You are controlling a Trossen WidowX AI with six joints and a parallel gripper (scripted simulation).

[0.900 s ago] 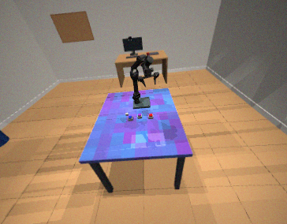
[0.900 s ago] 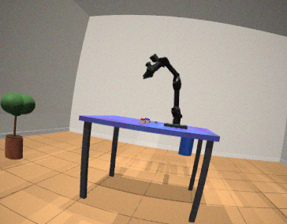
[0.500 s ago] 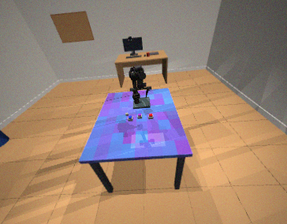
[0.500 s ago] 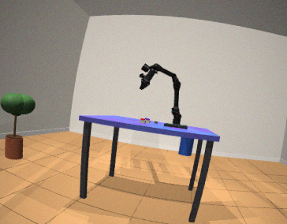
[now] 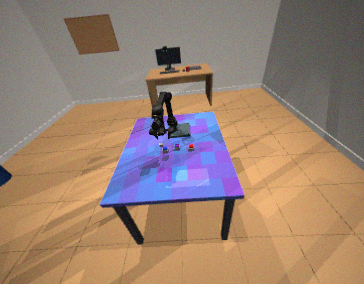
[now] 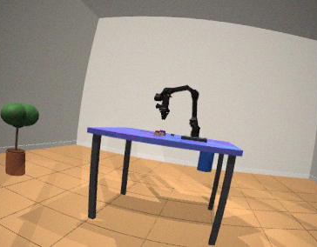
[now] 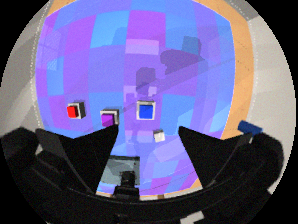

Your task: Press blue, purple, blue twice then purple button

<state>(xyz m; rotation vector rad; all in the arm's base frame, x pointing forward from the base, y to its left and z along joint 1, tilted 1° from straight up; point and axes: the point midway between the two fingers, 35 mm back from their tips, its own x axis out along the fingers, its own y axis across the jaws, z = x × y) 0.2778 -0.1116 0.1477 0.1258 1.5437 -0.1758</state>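
Now: the blue button 100 mm below my gripper tip. From my gripper tip the other things lie so: red button 30 mm ahead, 220 mm to the left, 100 mm below; purple button 10 mm behind, 100 mm to the left, 100 mm below.
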